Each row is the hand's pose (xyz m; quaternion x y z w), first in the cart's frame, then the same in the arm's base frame.
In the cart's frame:
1: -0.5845 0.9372 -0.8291 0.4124 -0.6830 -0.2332 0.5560
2: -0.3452 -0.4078 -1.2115 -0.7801 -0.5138 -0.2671 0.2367
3: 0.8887 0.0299 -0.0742 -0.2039 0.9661 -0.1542 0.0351
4: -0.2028 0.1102 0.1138 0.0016 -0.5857 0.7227 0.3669
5: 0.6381 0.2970 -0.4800 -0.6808 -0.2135 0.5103 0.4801
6: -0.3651 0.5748 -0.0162 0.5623 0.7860 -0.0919 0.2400
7: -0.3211 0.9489 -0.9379 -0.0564 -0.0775 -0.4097 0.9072
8: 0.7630 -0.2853 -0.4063 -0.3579 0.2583 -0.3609 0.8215
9: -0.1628 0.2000 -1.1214 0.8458 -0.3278 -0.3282 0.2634
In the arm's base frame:
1: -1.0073 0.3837 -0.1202 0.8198 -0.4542 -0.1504 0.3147
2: 0.1572 0.0533 -0.8600 -0.3625 -0.6769 -0.4394 0.4661
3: 0.6197 0.1519 0.8085 -0.4880 0.7993 0.1582 0.3129
4: -0.1929 -0.4939 0.4139 -0.2115 0.7966 -0.5645 0.0451
5: 0.2752 0.4382 0.4952 -0.4371 -0.6747 0.4295 0.4114
6: -0.6358 -0.2439 0.4352 0.2907 0.8680 0.3555 0.1888
7: -0.8306 0.5988 -0.0582 0.3408 -0.1059 -0.0574 0.9324
8: 0.7814 0.1446 0.3621 -0.0754 0.0716 0.0116 0.9945
9: -0.1666 0.4079 -0.4355 0.9845 0.0871 -0.1511 0.0173

